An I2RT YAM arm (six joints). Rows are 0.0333 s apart.
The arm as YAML. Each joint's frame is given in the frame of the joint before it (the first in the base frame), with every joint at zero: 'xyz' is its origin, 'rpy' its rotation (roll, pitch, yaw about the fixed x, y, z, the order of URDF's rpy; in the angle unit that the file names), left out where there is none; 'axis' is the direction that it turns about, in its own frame. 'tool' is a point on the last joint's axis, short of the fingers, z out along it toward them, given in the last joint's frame.
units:
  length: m
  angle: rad
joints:
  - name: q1
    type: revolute
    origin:
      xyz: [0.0, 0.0, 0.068]
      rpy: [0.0, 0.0, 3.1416]
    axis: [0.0, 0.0, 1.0]
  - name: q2
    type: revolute
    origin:
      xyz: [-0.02, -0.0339, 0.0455]
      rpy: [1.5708, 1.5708, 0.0]
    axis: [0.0, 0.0, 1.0]
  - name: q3
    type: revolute
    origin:
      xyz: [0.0, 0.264, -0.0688]
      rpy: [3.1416, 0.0, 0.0]
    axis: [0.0, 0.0, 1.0]
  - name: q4
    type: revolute
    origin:
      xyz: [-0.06, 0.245, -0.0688]
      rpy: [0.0, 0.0, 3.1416]
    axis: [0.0, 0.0, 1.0]
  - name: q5
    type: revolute
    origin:
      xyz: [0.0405, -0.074, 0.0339]
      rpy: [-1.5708, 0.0, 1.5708]
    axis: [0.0, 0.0, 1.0]
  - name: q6
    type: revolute
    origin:
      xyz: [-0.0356, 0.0, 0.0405]
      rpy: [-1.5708, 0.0, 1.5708]
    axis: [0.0, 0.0, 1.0]
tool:
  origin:
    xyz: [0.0, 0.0, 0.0]
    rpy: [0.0, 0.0, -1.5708]
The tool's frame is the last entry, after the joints.
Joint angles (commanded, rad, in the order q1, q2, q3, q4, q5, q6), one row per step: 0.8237 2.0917 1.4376 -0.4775 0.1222 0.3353; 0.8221 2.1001 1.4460 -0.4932 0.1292 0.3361; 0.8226 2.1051 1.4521 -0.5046 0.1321 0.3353; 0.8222 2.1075 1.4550 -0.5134 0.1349 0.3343; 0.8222 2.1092 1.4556 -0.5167 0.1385 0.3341; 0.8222 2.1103 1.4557 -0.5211 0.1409 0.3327; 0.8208 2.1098 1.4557 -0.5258 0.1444 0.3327; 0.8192 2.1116 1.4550 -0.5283 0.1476 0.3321; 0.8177 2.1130 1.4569 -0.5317 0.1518 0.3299; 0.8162 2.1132 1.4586 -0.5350 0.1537 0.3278; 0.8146 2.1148 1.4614 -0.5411 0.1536 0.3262; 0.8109 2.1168 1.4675 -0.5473 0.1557 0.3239; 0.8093 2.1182 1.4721 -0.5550 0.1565 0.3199; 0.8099 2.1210 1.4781 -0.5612 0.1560 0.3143; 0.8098 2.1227 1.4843 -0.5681 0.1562 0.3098; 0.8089 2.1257 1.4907 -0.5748 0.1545 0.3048; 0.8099 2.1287 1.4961 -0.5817 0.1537 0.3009; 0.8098 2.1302 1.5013 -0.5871 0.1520 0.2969; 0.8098 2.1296 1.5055 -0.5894 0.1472 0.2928
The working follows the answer.
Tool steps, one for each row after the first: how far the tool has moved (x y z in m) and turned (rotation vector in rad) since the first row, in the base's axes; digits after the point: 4 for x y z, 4 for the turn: 0.0009 -0.0004 -0.0018 -0.0155 0.0062 -0.0052; 0.0010 -0.0002 -0.0027 -0.0252 0.0111 -0.0052; 0.0010 -0.0005 -0.0032 -0.0334 0.0146 -0.0058; 0.0010 -0.0007 -0.0039 -0.0389 0.0152 -0.0071; 0.0008 -0.0011 -0.0045 -0.0449 0.0169 -0.0067; 0.0010 -0.0019 -0.0044 -0.0502 0.0175 -0.0095; 0.0013 -0.0027 -0.0055 -0.0561 0.0186 -0.0118; 0.0019 -0.0032 -0.0056 -0.0616 0.0174 -0.0129; 0.0024 -0.0037 -0.0054 -0.0649 0.0170 -0.0132; 0.0029 -0.0042 -0.0055 -0.0690 0.0201 -0.0133; 0.0045 -0.0049 -0.0049 -0.0727 0.0198 -0.0157; 0.0052 -0.0053 -0.0045 -0.0779 0.0217 -0.0139; 0.0054 -0.0046 -0.0043 -0.0818 0.0230 -0.0079; 0.0059 -0.0042 -0.0036 -0.0854 0.0237 -0.0039; 0.0066 -0.0040 -0.0034 -0.0885 0.0262 0.0005; 0.0065 -0.0033 -0.0034 -0.0926 0.0290 0.0054; 0.0069 -0.0029 -0.0028 -0.0942 0.0306 0.0097; 0.0072 -0.0024 -0.0015 -0.0908 0.0313 0.0152
Tool pose at each row, in the base's axes (x y z in m, rotation vector in rad; rounded; the steps above come from the unrounded poses): 0.2946 0.3117 0.1421 -0.6175 2.6308 0.1919; 0.2955 0.3113 0.1403 -0.6161 2.6419 0.1723; 0.2955 0.3115 0.1394 -0.6196 2.6489 0.1613; 0.2956 0.3111 0.1389 -0.6218 2.6545 0.1516; 0.2956 0.3109 0.1382 -0.6220 2.6566 0.1441; 0.2953 0.3106 0.1376 -0.6245 2.6596 0.1370; 0.2955 0.3097 0.1376 -0.6226 2.6620 0.1294; 0.2959 0.3089 0.1366 -0.6215 2.6651 0.1213; 0.2965 0.3084 0.1364 -0.6217 2.6654 0.1132; 0.2970 0.3079 0.1367 -0.6223 2.6658 0.1087; 0.2975 0.3074 0.1366 -0.6238 2.6697 0.1043; 0.2991 0.3068 0.1372 -0.6218 2.6709 0.0986; 0.2997 0.3064 0.1375 -0.6261 2.6733 0.0928; 0.3000 0.3070 0.1378 -0.6354 2.6739 0.0899; 0.3004 0.3074 0.1385 -0.6419 2.6742 0.0866; 0.3011 0.3077 0.1387 -0.6490 2.6762 0.0846; 0.3011 0.3083 0.1387 -0.6573 2.6785 0.0815; 0.3015 0.3087 0.1393 -0.6636 2.6792 0.0812; 0.3017 0.3093 0.1405 -0.6700 2.6776 0.0877

